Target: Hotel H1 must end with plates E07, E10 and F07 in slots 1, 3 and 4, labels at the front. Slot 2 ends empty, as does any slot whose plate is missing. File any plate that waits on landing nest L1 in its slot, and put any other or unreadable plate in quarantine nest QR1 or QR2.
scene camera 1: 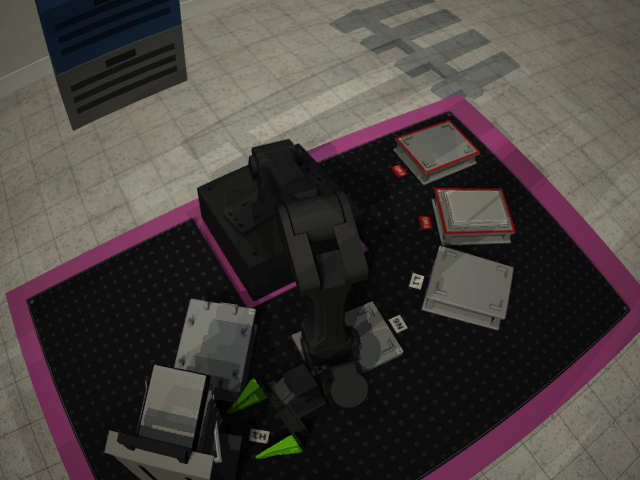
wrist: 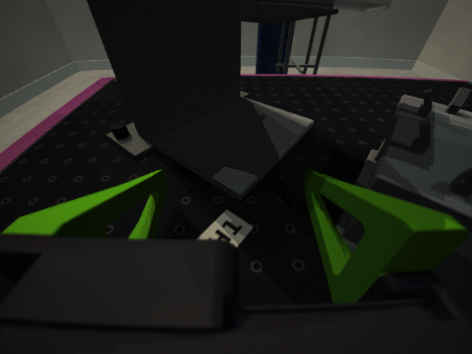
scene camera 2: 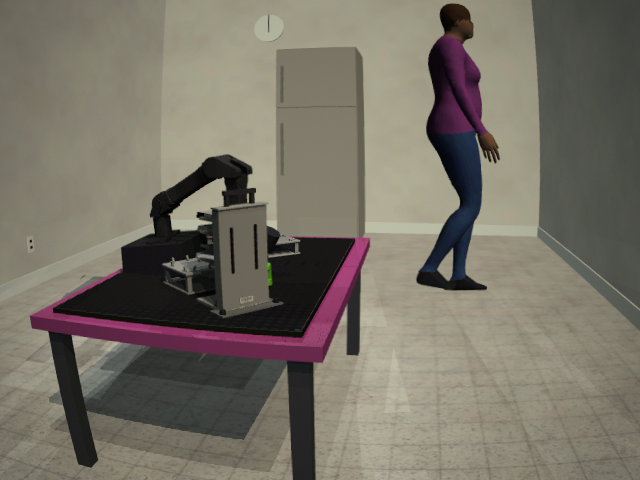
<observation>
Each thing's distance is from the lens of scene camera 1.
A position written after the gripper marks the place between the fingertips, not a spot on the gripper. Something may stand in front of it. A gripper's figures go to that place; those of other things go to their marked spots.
gripper [scene camera 1: 241,435]: 99 cm
N6 nest [scene camera 1: 377,345]: 108 cm
</observation>
